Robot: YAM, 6 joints.
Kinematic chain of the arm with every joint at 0, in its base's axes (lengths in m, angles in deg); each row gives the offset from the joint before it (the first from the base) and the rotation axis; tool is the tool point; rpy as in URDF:
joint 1: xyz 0 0 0.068 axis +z
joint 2: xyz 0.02 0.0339 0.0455 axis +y
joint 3: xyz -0.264 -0.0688 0 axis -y
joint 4: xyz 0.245 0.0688 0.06 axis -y
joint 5: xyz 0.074 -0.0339 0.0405 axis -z
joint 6: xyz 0.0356 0 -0.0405 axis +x
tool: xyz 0 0 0 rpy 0 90 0
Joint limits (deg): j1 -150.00..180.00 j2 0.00..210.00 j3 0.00..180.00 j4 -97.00..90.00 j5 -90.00..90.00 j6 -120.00..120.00
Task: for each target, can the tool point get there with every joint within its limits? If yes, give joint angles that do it. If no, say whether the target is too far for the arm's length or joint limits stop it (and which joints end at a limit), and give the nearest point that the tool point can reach.
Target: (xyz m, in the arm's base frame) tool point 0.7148 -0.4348 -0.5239
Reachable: no: too far | nearest point 0.4469 -0.2718 -0.2544 | short by 0.414 m
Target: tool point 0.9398 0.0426 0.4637
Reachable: no: too far | nearest point 0.6043 0.0274 0.3360 | short by 0.359 m
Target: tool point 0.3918 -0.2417 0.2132
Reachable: yes | joints -35.60 127.39 108.16 -52.83 -62.54 16.80
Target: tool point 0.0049 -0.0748 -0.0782
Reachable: yes | joints -61.69 185.85 49.33 -74.74 61.16 76.30
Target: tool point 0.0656 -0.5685 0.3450
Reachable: yes | joints -86.50 146.03 143.55 24.64 -59.71 49.50
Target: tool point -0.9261 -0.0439 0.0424
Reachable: no: too far | nearest point -0.6436 -0.0049 0.0646 | short by 0.286 m
